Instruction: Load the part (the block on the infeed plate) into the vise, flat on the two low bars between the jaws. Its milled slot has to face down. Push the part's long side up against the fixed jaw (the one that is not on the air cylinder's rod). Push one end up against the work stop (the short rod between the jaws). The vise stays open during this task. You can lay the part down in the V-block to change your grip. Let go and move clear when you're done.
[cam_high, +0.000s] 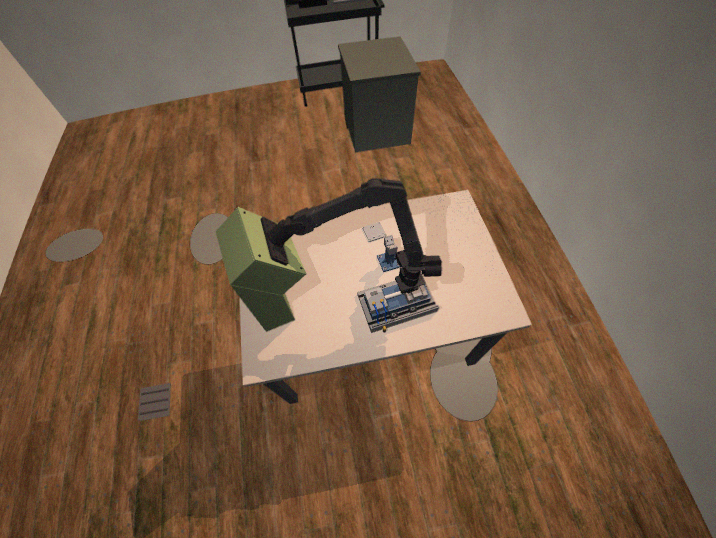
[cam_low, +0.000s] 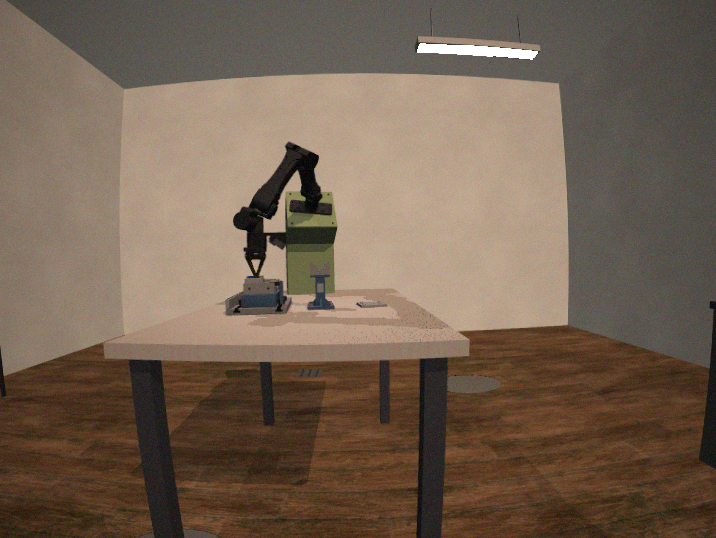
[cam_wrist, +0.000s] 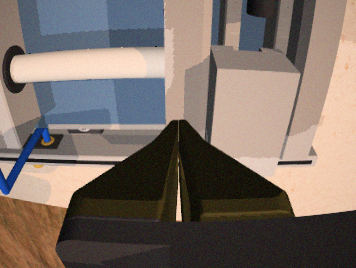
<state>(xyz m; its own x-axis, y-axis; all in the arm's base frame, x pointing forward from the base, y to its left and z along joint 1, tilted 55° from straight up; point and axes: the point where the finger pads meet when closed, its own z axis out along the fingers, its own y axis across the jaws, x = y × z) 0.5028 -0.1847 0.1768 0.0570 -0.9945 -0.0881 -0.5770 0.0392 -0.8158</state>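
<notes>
The part is 3 cm below my hand and 3 cm ahead of it. From my hand the other things lie so: moving jaw 4 cm below, 2 cm to the left; dark work stop rod 7 cm to the left, 3 cm below, 3 cm ahead; grey jaw 6 cm ahead, 4 cm below, 3 cm to the left.
</notes>
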